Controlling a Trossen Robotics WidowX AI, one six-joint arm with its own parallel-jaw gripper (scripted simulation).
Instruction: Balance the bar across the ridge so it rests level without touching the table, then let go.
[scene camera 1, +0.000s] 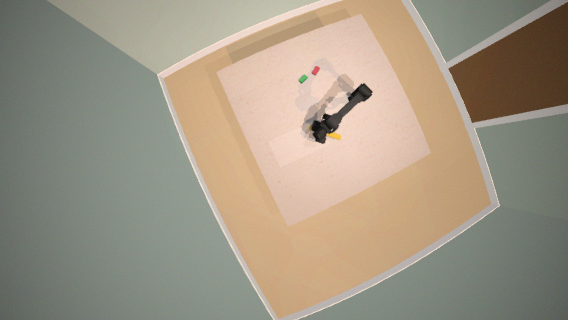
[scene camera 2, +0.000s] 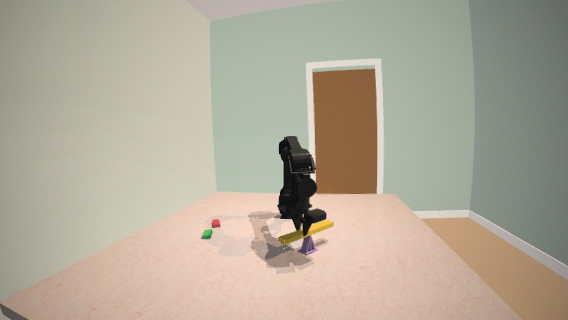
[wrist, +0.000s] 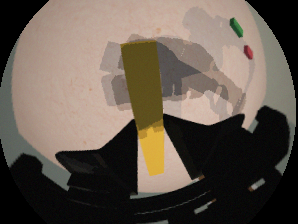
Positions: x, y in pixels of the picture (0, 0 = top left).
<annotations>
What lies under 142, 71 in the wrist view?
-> A long yellow bar.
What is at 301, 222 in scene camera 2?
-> My gripper.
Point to my gripper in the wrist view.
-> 148, 119
</annotations>
